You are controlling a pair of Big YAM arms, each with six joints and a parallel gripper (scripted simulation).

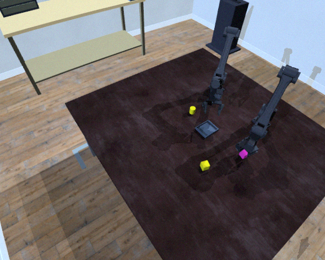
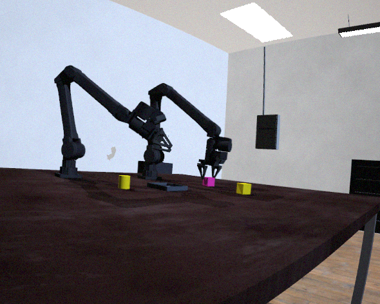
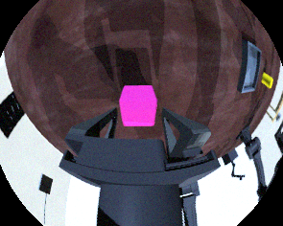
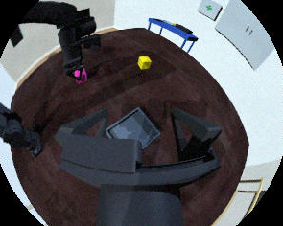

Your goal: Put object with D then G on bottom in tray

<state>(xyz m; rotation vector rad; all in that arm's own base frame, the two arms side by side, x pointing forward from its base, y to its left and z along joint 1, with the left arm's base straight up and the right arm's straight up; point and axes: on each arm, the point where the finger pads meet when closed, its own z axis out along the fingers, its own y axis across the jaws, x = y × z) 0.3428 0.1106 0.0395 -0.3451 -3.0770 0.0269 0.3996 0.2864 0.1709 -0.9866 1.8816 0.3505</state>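
Right now the magenta cube is 5 cm behind my right hand, 31 cm to the left of it and 15 cm below it. Round my right hand: grey tray (16 cm below).
Right now my left hand is 20 mm above the magenta cube. From my left hand the other things lie so: grey tray (60 mm ahead, 310 mm to the right, 30 mm below).
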